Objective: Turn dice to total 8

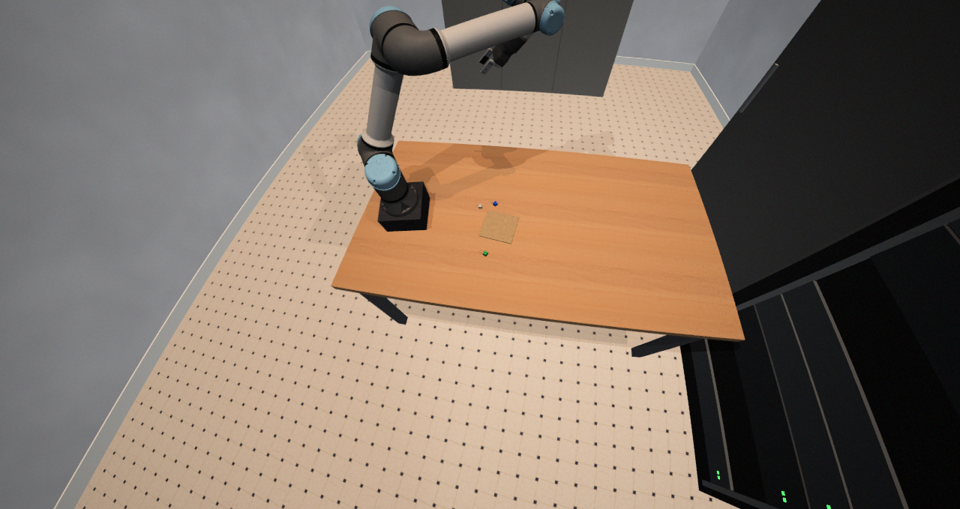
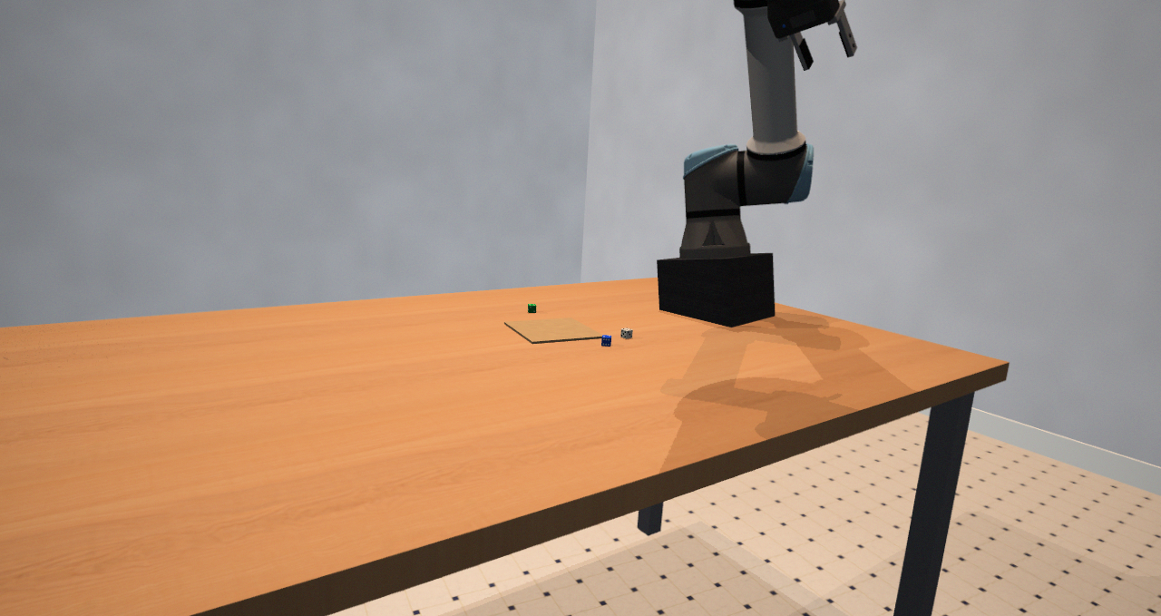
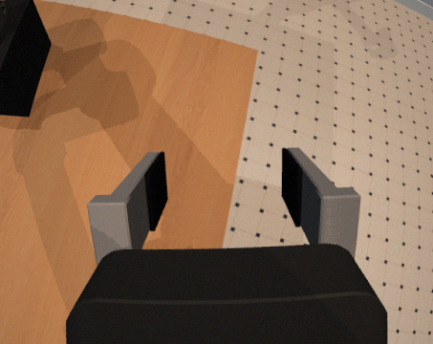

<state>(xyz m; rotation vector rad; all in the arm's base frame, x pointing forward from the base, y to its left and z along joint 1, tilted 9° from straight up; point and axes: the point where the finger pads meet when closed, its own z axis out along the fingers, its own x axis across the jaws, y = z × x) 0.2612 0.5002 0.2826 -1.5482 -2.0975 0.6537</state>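
The green die is 11 cm ahead of my hand, 57 cm to the right of it and 46 cm below it. From my hand the other things lie so: white die: 3 cm ahead, 34 cm to the right, 46 cm below; mat: 14 cm ahead, 42 cm to the right, 47 cm below; blue die: 10 cm ahead, 31 cm to the right, 46 cm below.
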